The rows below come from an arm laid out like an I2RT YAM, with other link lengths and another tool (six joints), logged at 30 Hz.
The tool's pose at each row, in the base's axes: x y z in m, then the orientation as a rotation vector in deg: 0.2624, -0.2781, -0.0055, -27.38, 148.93, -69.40; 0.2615, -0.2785, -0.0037, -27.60, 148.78, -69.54; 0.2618, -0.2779, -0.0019, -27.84, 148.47, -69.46; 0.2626, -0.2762, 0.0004, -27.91, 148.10, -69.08; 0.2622, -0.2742, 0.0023, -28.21, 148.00, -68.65; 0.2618, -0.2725, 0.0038, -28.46, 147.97, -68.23; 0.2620, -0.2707, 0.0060, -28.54, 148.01, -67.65; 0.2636, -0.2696, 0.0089, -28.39, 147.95, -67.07; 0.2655, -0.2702, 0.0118, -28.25, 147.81, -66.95; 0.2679, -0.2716, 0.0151, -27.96, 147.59, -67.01; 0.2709, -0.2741, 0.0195, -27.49, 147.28, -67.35; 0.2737, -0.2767, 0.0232, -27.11, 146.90, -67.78; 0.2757, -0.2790, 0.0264, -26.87, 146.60, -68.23; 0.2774, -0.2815, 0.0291, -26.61, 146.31, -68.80
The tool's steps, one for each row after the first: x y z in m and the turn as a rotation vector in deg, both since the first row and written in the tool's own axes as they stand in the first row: 0.0009, -0.0015, -0.0012, 0.12, -0.09, -0.15; 0.0002, -0.0025, -0.0026, 0.18, -0.42, -0.22; -0.0013, -0.0035, -0.0050, 0.12, -0.90, -0.09; -0.0019, -0.0036, -0.0077, -0.11, -1.22, -0.17; -0.0023, -0.0037, -0.0100, -0.35, -1.47, -0.23; -0.0033, -0.0043, -0.0125, -0.70, -1.71, -0.15; -0.0054, -0.0062, -0.0146, -0.98, -2.00, 0.10; -0.0072, -0.0092, -0.0153, -0.97, -2.15, 0.25; -0.0091, -0.0131, -0.0156, -0.81, -2.26, 0.49; -0.0112, -0.0185, -0.0156, -0.45, -2.29, 0.80; -0.0130, -0.0235, -0.0152, -0.01, -2.35, 1.04; -0.0142, -0.0278, -0.0149, 0.39, -2.36, 1.16; -0.0150, -0.0317, -0.0143, 0.85, -2.29, 1.27
